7 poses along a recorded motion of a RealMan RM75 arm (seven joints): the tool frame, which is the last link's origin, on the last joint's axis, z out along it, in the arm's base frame.
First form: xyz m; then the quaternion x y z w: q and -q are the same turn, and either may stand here.
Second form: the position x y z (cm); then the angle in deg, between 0 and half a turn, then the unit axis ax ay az. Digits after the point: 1 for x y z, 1 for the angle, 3 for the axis.
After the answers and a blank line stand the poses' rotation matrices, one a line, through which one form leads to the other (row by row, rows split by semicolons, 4 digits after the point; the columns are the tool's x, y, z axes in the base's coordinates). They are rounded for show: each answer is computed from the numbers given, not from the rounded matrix.
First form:
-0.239 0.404 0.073 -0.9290 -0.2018 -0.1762 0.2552
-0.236 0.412 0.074 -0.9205 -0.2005 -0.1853 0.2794
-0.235 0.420 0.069 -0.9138 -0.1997 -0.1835 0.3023
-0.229 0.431 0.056 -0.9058 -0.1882 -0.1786 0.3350
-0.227 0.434 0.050 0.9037 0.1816 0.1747 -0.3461
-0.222 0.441 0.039 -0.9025 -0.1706 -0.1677 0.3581
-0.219 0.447 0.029 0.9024 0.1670 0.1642 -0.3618
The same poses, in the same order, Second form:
-23.9 40.4 7.3 150.4 -0.961 -0.209 -0.182
-23.6 41.2 7.4 147.5 -0.959 -0.209 -0.193
-23.5 42.0 6.9 144.8 -0.959 -0.210 -0.193
-22.9 43.1 5.6 140.9 -0.961 -0.200 -0.190
-22.7 43.4 5.0 139.5 -0.963 -0.194 -0.186
-22.2 44.1 3.9 138.0 -0.967 -0.183 -0.180
-21.9 44.7 2.9 137.6 -0.968 -0.179 -0.176

0.8565 0.4649 0.2244; 0.2850 -0.7883 0.5453; 0.4304 -0.4031 -0.8076
0.8509 0.4727 0.2291; 0.2656 -0.7635 0.5887; 0.4532 -0.4401 -0.7752
0.8529 0.4759 0.2146; 0.2540 -0.7375 0.6258; 0.4561 -0.4792 -0.7499
0.8654 0.4606 0.1975; 0.2213 -0.7047 0.6741; 0.4496 -0.5397 -0.7118
0.8730 0.4492 0.1901; 0.2073 -0.6945 0.6890; 0.4415 -0.5621 -0.6994
0.8855 0.4281 0.1805; 0.1878 -0.6853 0.7036; 0.4249 -0.5892 -0.6873
0.8903 0.4202 0.1755; 0.1826 -0.6824 0.7078; 0.4172 -0.5981 -0.6843

